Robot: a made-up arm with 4 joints. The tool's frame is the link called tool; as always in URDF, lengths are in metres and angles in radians. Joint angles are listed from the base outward.
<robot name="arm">
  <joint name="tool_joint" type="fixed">
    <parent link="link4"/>
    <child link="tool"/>
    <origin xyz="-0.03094 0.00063 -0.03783" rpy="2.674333 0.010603 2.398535"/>
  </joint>
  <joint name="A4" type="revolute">
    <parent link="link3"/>
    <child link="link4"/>
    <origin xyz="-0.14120 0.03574 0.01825" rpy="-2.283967 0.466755 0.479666"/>
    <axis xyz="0 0 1"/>
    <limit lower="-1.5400" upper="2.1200"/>
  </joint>
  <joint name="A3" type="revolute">
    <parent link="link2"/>
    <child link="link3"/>
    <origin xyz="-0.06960 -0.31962 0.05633" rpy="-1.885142 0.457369 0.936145"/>
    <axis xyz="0 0 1"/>
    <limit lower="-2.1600" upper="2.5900"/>
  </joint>
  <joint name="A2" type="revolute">
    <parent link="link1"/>
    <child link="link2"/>
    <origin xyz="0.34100 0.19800 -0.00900" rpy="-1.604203 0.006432 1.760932"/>
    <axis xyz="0 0 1"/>
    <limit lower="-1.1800" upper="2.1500"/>
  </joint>
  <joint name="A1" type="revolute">
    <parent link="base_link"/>
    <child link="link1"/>
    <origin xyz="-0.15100 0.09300 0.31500" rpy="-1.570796 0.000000 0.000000"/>
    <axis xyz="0 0 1"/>
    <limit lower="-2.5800" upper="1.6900"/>
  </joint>
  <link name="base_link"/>
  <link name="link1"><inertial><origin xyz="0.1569 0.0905 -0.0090"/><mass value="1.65"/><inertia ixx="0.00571" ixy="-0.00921" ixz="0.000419" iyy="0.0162" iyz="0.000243" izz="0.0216"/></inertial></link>
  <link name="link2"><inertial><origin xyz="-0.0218 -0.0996 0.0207"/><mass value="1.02"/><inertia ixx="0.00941" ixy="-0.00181" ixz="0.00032" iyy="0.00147" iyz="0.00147" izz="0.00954"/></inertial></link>
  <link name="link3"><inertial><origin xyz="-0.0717 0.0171 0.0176"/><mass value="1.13"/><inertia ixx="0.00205" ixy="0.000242" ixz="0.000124" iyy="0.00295" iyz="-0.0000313" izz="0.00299"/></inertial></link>
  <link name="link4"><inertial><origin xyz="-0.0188 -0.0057 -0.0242"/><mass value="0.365"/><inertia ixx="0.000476" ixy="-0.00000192" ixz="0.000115" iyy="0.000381" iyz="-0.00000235" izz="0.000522"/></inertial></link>
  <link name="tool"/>
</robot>
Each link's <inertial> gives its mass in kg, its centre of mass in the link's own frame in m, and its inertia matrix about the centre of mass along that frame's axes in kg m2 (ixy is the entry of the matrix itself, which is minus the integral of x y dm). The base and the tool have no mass. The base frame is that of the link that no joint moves.
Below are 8 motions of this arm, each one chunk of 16 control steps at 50 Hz.
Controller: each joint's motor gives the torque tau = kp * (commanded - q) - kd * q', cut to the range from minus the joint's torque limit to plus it. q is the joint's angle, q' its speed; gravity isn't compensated. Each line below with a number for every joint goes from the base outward.
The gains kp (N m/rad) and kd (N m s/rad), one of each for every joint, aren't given. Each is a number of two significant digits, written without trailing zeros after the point. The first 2 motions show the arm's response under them.
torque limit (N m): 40 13 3.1 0.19
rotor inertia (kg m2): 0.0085 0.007 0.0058 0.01
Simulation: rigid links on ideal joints. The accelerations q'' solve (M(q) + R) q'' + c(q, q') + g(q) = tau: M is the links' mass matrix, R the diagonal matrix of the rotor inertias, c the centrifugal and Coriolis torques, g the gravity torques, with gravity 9.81 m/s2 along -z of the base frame. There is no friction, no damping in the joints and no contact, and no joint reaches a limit. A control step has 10 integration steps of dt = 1/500 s. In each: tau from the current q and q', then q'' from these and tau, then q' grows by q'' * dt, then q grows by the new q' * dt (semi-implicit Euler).
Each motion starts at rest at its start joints. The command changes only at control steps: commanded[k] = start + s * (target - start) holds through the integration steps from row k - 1 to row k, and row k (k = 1, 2, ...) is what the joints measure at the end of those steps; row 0 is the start. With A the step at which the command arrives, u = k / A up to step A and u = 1 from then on. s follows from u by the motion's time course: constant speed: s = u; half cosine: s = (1 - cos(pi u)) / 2; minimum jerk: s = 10 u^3 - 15 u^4 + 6 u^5; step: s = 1 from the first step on.
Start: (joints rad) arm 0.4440 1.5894 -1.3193 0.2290
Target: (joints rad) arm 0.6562 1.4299 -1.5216 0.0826
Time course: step
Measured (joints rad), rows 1 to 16:
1: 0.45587 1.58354 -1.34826 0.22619
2: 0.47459 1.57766 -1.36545 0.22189
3: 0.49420 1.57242 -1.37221 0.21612
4: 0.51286 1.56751 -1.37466 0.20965
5: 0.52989 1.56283 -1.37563 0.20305
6: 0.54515 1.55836 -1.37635 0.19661
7: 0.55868 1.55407 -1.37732 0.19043
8: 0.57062 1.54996 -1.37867 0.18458
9: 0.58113 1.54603 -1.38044 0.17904
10: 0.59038 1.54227 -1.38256 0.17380
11: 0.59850 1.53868 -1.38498 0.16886
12: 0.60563 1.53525 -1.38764 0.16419
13: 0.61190 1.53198 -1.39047 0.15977
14: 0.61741 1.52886 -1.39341 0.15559
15: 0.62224 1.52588 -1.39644 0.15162
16: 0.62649 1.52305 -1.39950 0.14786
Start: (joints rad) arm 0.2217 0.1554 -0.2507 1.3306
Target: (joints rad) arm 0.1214 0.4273 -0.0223 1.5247
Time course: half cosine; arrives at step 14
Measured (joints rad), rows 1 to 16:
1: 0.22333 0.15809 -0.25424 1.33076
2: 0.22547 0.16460 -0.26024 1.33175
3: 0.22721 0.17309 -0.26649 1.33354
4: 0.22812 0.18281 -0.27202 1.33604
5: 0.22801 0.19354 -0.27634 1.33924
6: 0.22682 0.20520 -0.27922 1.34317
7: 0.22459 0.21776 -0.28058 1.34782
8: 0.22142 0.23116 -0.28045 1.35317
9: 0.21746 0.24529 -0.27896 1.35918
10: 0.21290 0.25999 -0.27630 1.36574
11: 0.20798 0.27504 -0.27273 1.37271
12: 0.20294 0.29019 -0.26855 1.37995
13: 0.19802 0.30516 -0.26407 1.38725
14: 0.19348 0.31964 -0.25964 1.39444
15: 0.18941 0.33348 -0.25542 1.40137
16: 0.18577 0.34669 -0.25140 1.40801
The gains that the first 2 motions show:
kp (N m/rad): 260 37 5.1 1.9
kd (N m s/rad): 48 15 1.9 0.88
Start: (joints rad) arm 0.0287 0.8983 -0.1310 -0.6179
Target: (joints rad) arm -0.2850 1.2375 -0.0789 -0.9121
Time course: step
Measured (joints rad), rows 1 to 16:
1: 0.01102 0.91710 -0.11151 -0.62015
2: -0.01471 0.94085 -0.10829 -0.63088
3: -0.03925 0.96295 -0.11352 -0.64345
4: -0.06158 0.98358 -0.12021 -0.65555
5: -0.08161 1.00299 -0.12661 -0.66703
6: -0.09948 1.02132 -0.13234 -0.67799
7: -0.11540 1.03867 -0.13736 -0.68847
8: -0.12956 1.05511 -0.14172 -0.69850
9: -0.14216 1.07068 -0.14546 -0.70811
10: -0.15335 1.08544 -0.14866 -0.71730
11: -0.16329 1.09941 -0.15138 -0.72611
12: -0.17213 1.11265 -0.15366 -0.73454
13: -0.17997 1.12517 -0.15555 -0.74261
14: -0.18694 1.13703 -0.15711 -0.75033
15: -0.19313 1.14824 -0.15836 -0.75772
16: -0.19862 1.15885 -0.15935 -0.76478

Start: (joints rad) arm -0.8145 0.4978 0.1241 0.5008
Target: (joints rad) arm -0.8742 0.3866 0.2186 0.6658
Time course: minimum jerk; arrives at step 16
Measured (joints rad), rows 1 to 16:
1: -0.81181 0.49981 0.12642 0.50058
2: -0.80811 0.50503 0.13069 0.50005
3: -0.80450 0.51138 0.13483 0.49956
4: -0.80137 0.51785 0.13877 0.49940
5: -0.79891 0.52397 0.14269 0.49973
6: -0.79723 0.52948 0.14674 0.50066
7: -0.79636 0.53424 0.15103 0.50229
8: -0.79628 0.53816 0.15560 0.50465
9: -0.79694 0.54122 0.16048 0.50775
10: -0.79825 0.54343 0.16562 0.51150
11: -0.80006 0.54486 0.17097 0.51583
12: -0.80224 0.54560 0.17643 0.52058
13: -0.80460 0.54578 0.18192 0.52559
14: -0.80700 0.54555 0.18732 0.53070
15: -0.80931 0.54505 0.19257 0.53576
16: -0.81143 0.54442 0.19759 0.54066

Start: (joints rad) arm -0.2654 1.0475 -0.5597 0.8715
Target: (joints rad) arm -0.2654 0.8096 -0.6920 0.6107
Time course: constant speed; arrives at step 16
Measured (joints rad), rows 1 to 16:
1: -0.26301 1.04901 -0.56204 0.87096
2: -0.25918 1.05275 -0.56332 0.86971
3: -0.25511 1.05692 -0.56433 0.86775
4: -0.25122 1.06072 -0.56553 0.86512
5: -0.24766 1.06379 -0.56706 0.86189
6: -0.24446 1.06604 -0.56896 0.85809
7: -0.24161 1.06743 -0.57124 0.85375
8: -0.23909 1.06798 -0.57386 0.84888
9: -0.23686 1.06774 -0.57681 0.84352
10: -0.23489 1.06675 -0.58007 0.83768
11: -0.23315 1.06505 -0.58363 0.83139
12: -0.23162 1.06267 -0.58745 0.82466
13: -0.23027 1.05967 -0.59153 0.81752
14: -0.22908 1.05607 -0.59585 0.80998
15: -0.22803 1.05191 -0.60040 0.80205
16: -0.22710 1.04723 -0.60515 0.79376

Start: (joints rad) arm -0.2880 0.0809 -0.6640 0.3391
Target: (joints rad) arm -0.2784 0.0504 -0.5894 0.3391
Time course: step
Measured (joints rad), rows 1 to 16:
1: -0.28452 0.08231 -0.66197 0.33921
2: -0.28002 0.08735 -0.66037 0.33932
3: -0.27546 0.09381 -0.66004 0.33941
4: -0.27116 0.10069 -0.66039 0.33954
5: -0.26721 0.10755 -0.66105 0.33969
6: -0.26364 0.11420 -0.66180 0.33984
7: -0.26043 0.12057 -0.66257 0.33999
8: -0.25756 0.12662 -0.66331 0.34014
9: -0.25499 0.13237 -0.66401 0.34027
10: -0.25271 0.13781 -0.66466 0.34040
11: -0.25067 0.14296 -0.66527 0.34051
12: -0.24886 0.14784 -0.66583 0.34062
13: -0.24724 0.15247 -0.66634 0.34072
14: -0.24580 0.15684 -0.66681 0.34081
15: -0.24452 0.16099 -0.66725 0.34090
16: -0.24338 0.16492 -0.66765 0.34098

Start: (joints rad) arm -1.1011 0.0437 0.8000 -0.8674
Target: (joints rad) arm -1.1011 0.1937 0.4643 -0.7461
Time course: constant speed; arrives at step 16
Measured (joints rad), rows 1 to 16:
1: -1.09907 0.04563 0.80293 -0.86728
2: -1.09644 0.05022 0.80718 -0.86728
3: -1.09384 0.05583 0.81047 -0.86725
4: -1.09143 0.06187 0.81246 -0.86700
5: -1.08923 0.06817 0.81316 -0.86647
6: -1.08724 0.07465 0.81264 -0.86564
7: -1.08545 0.08129 0.81096 -0.86452
8: -1.08382 0.08808 0.80819 -0.86313
9: -1.08235 0.09500 0.80441 -0.86146
10: -1.08102 0.10205 0.79966 -0.85955
11: -1.07981 0.10923 0.79400 -0.85738
12: -1.07871 0.11653 0.78749 -0.85499
13: -1.07772 0.12395 0.78018 -0.85237
14: -1.07681 0.13147 0.77211 -0.84954
15: -1.07598 0.13910 0.76334 -0.84651
16: -1.07522 0.14683 0.75389 -0.84329

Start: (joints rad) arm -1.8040 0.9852 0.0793 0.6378
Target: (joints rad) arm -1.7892 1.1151 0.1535 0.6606
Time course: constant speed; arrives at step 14
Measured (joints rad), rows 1 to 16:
1: -1.80217 0.98467 0.08518 0.63761
2: -1.79932 0.98454 0.09641 0.63671
3: -1.79637 0.98504 0.10870 0.63549
4: -1.79352 0.98608 0.12088 0.63425
5: -1.79082 0.98759 0.13268 0.63308
6: -1.78827 0.98952 0.14404 0.63204
7: -1.78587 0.99184 0.15499 0.63110
8: -1.78360 0.99453 0.16553 0.63029
9: -1.78144 0.99756 0.17570 0.62958
10: -1.77939 1.00091 0.18553 0.62898
11: -1.77743 1.00458 0.19502 0.62848
12: -1.77556 1.00853 0.20420 0.62808
13: -1.77375 1.01277 0.21309 0.62777
14: -1.77201 1.01726 0.22171 0.62754
15: -1.77036 1.02181 0.22988 0.62736
16: -1.76884 1.02624 0.23754 0.62718

